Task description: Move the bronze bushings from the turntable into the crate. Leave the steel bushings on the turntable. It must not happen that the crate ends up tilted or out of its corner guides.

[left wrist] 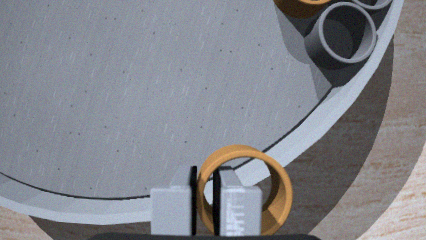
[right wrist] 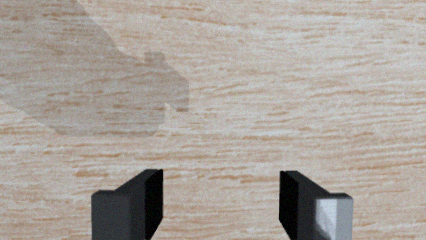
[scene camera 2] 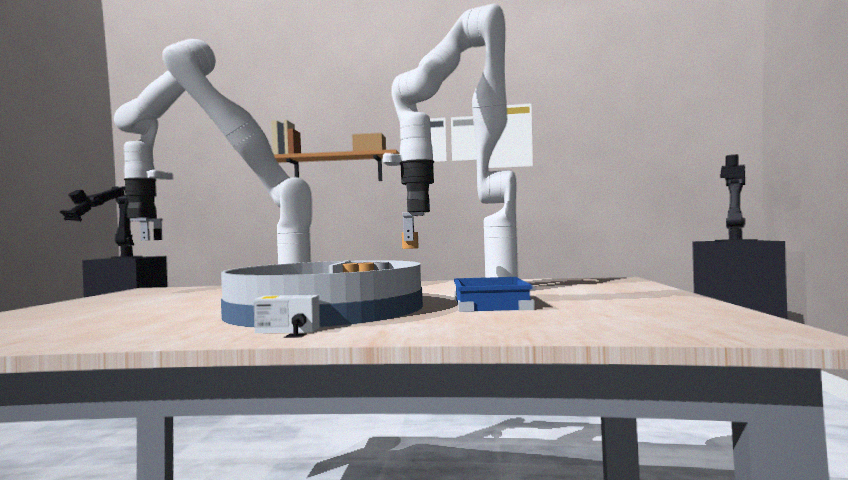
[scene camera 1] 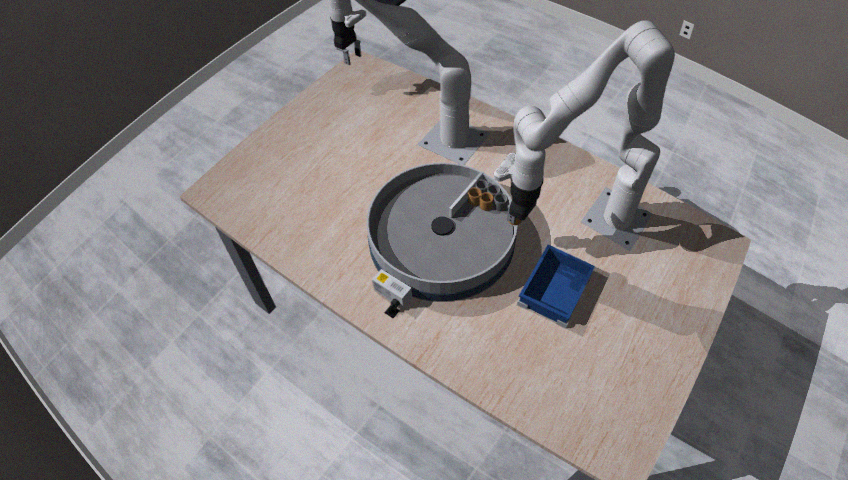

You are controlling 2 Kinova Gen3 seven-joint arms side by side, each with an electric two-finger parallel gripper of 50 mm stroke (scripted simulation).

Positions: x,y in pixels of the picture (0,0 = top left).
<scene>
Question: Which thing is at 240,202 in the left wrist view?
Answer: My left gripper.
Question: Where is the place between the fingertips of my right gripper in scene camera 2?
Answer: At 151,240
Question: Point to a bronze bushing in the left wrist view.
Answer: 275,211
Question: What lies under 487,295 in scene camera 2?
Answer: A blue crate.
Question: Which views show my left gripper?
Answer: The left wrist view, scene camera 2 and scene camera 1 only.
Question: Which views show the blue crate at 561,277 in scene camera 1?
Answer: Scene camera 2 and scene camera 1 only.
</scene>
